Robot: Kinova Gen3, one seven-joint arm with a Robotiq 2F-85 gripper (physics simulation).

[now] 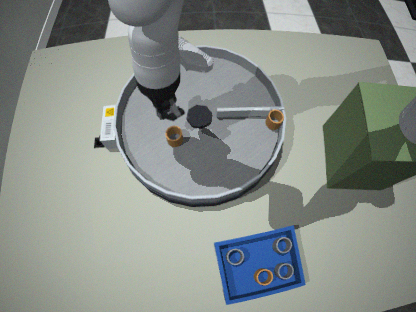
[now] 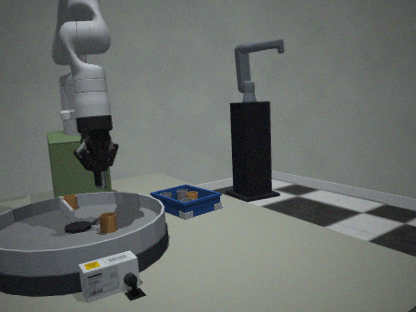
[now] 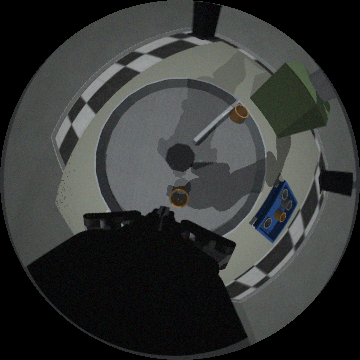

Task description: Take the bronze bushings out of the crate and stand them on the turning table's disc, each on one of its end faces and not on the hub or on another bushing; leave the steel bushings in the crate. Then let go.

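Frame: origin at the arm's base, x right, y ahead, z up, level; centimetres.
Seen in the pictures: gripper, between the fingertips: (image 1: pixel 162 115) (image 2: pixel 102 188) (image 3: pixel 163 212); arm's base, origin of its link: (image 2: pixel 77 132).
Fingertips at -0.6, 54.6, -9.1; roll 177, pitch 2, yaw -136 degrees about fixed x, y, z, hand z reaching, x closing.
Pixels of each thing's top centre, then the offset from my fingertips to it, as dx, dy, dz. "*": a spot on its surface instead.
- turning table's disc, centre of its top: (image 3: pixel 179 156) (image 1: pixel 199 115) (image 2: pixel 77 225) +5.8, -6.9, -9.9
- dark hub, centre of its top: (image 3: pixel 179 156) (image 1: pixel 199 115) (image 2: pixel 77 225) +5.8, -6.9, -9.9
- third bronze bushing, centre of its top: (image 1: pixel 264 277) (image 2: pixel 191 192) (image 3: pixel 282 216) -31.4, -25.7, -11.7
- blue crate, centre of its top: (image 1: pixel 261 265) (image 2: pixel 185 193) (image 3: pixel 280 214) -28.6, -24.5, -11.0
- bar, a spot on its surface: (image 3: pixel 215 123) (image 1: pixel 244 112) * +7.1, -17.7, -8.2
- white box, a spot on its surface: (image 2: pixel 107 277) * +2.8, +18.3, -12.4
One bronze bushing (image 1: pixel 175 143) (image 2: pixel 108 223) (image 3: pixel 179 206) stands upright on the turning table's disc (image 1: pixel 240 135) (image 3: pixel 140 120), apart from the dark hub (image 1: pixel 200 116) (image 2: pixel 78 227) (image 3: pixel 180 157). Another bronze bushing (image 1: pixel 274 125) (image 2: pixel 73 202) (image 3: pixel 238 118) stands on the disc near the wall, beside the straight bar. A third bronze bushing (image 1: pixel 256 277) (image 2: pixel 192 195) (image 3: pixel 280 216) is in the blue crate (image 1: pixel 220 273) (image 2: pixel 200 207) with three steel bushings, one of them (image 1: pixel 292 271) close beside it. My gripper (image 1: pixel 176 116) (image 2: pixel 101 185) (image 3: pixel 163 212) is shut and empty, above the disc near the first bushing.
The bar (image 1: pixel 242 112) (image 3: pixel 215 123) runs from near the hub to the table's raised wall. A green block (image 1: pixel 350 140) (image 2: pixel 56 165) (image 3: pixel 285 100) stands beyond it. A white box (image 1: pixel 108 125) (image 2: pixel 107 277) sits against the turning table's outside. A black pedestal (image 2: pixel 251 150) carries a small grey arm.
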